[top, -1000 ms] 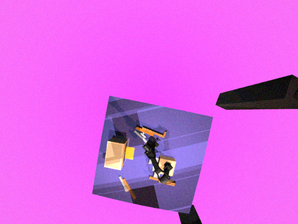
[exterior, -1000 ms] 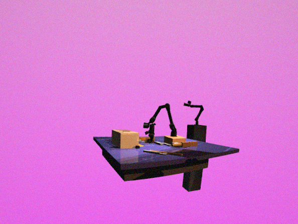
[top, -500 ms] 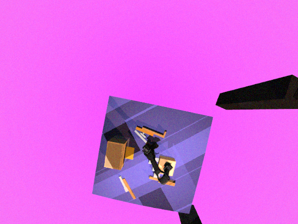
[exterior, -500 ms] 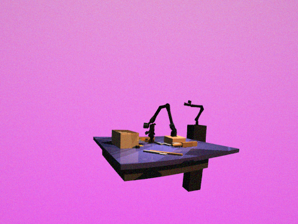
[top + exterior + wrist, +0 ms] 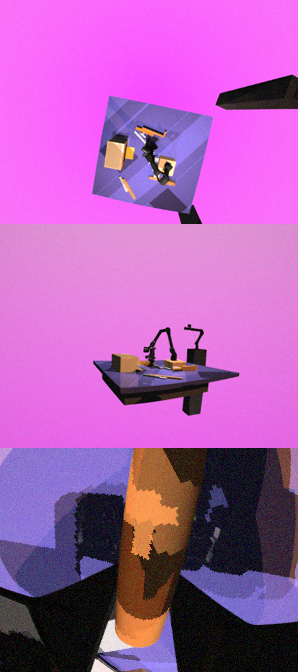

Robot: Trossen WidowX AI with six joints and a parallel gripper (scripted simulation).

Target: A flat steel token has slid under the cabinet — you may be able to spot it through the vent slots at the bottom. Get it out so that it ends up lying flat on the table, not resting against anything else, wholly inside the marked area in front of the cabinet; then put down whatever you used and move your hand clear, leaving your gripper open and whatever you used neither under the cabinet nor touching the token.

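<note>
Right now my gripper tip is 10 cm to the right of the grey bar and 5 cm past it. Round my gripper tip: small white piece: 14 cm ahead, 11 cm to the right; then orange block: 32 cm to the left, 26 cm behind, 1 cm above; then orange bar: 17 cm to the right, 14 cm ahead, 1 cm above.
</note>
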